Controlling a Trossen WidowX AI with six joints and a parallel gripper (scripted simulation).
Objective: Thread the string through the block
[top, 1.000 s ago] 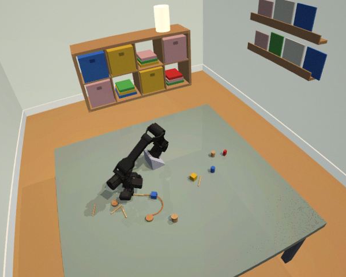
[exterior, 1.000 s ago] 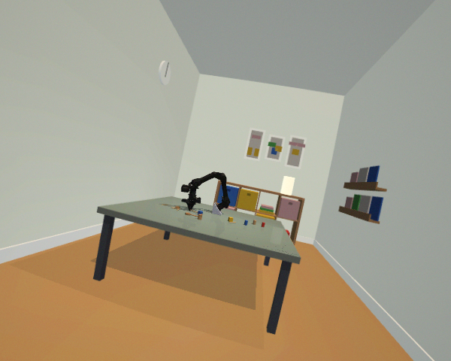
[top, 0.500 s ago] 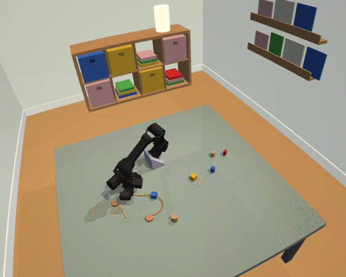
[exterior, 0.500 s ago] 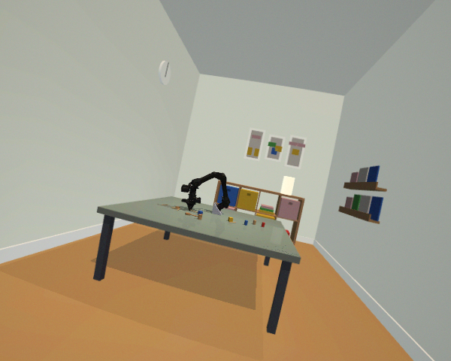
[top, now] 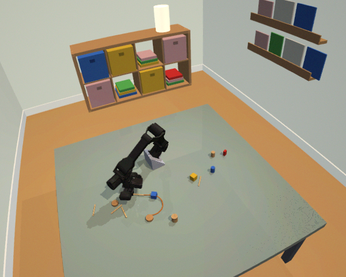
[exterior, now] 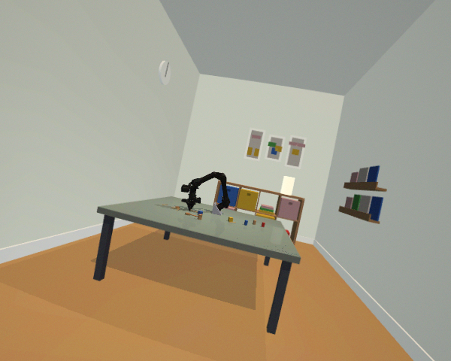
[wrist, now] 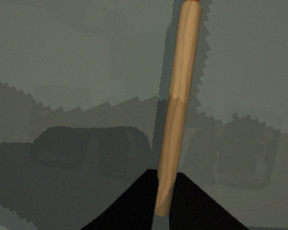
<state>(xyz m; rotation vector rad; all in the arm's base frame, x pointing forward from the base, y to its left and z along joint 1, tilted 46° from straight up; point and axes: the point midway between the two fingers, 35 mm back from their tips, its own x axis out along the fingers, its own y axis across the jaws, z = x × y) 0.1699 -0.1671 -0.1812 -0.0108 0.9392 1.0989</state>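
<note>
Now: gripper tip 3 cm to the right of the thin wooden stick, 3 cm short of it and 1 cm below it. Round my gripper tip: blue cube (10 cm to the left, 8 cm ahead, 2 cm above); then yellow cube (36 cm to the left, 11 cm ahead, 2 cm above); then round wooden button (20 cm ahead, 1 cm to the left, 1 cm above).
</note>
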